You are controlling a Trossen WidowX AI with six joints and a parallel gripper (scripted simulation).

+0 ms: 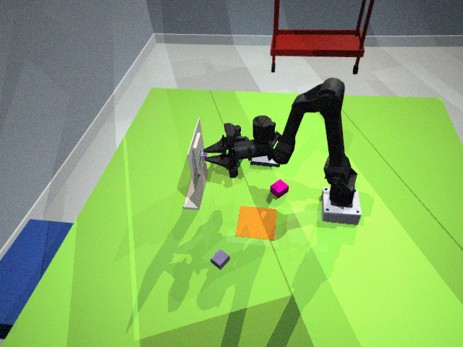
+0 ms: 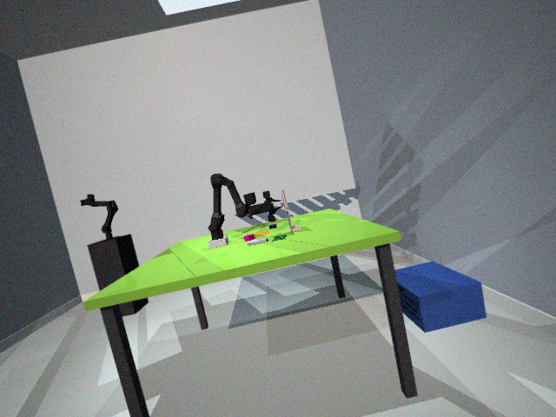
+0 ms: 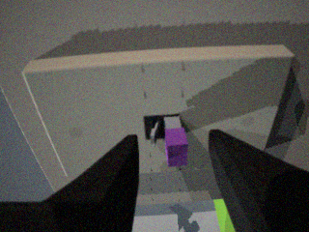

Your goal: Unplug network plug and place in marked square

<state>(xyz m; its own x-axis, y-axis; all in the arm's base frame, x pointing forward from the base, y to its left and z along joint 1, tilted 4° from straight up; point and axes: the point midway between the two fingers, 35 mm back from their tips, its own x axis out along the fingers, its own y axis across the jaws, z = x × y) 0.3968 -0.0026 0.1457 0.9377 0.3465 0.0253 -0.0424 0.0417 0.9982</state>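
The purple plug lies 10 mm ahead of my gripper tip. From my gripper tip the other things lie so: upright white panel: 60 mm below, 30 mm ahead; orange marked square: 180 mm behind, 170 mm below, 100 mm to the left; green patch: 190 mm to the right, 170 mm below, 50 mm behind.
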